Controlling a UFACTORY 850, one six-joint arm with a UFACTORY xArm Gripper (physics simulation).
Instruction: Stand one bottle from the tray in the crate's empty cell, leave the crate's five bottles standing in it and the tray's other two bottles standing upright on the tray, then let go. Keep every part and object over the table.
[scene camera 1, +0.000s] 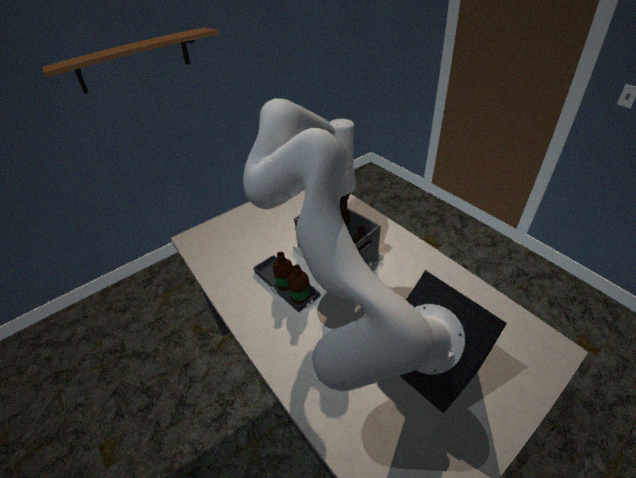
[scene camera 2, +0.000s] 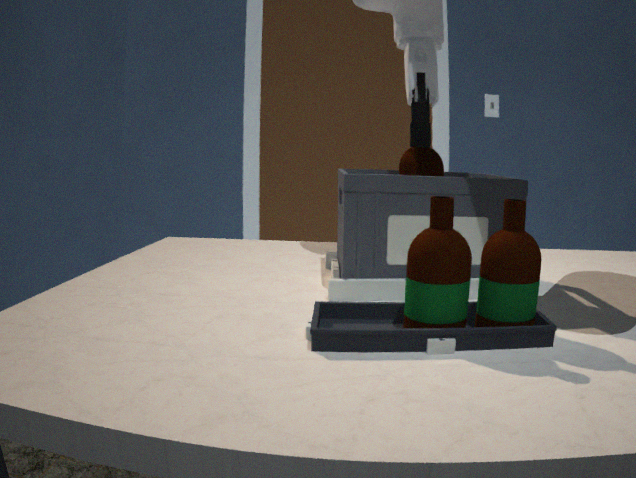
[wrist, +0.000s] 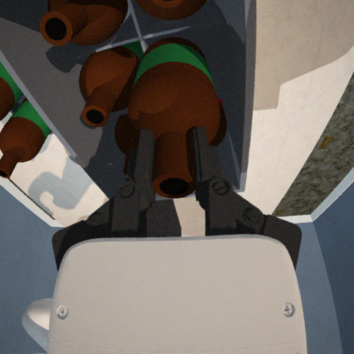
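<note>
My gripper (scene camera 2: 420, 142) (wrist: 173, 142) is shut on the neck of a brown bottle (scene camera 2: 421, 162) (wrist: 175, 95) with a green band. The bottle looks upright; its shoulder shows above the rim of the grey crate (scene camera 1: 374, 248) (scene camera 2: 359, 231) (wrist: 248, 100), its lower part is inside, and its base is hidden. In the wrist view, crate bottles (wrist: 109, 75) (wrist: 97, 22) (wrist: 172, 6) stand around it, and parts of others show behind it. Two bottles (scene camera 1: 281, 272) (scene camera 1: 298, 286) (scene camera 2: 438, 262) (scene camera 2: 510, 262) stand upright on the dark tray (scene camera 1: 263, 271) (scene camera 2: 370, 340).
The tray stands beside the crate on the pale table (scene camera 1: 226, 256) (scene camera 2: 154, 328). The arm's base stands on a black plate (scene camera 1: 478, 308). The arm hides much of the crate in the first scene view. A wall shelf (scene camera 1: 133, 48) is on the blue wall.
</note>
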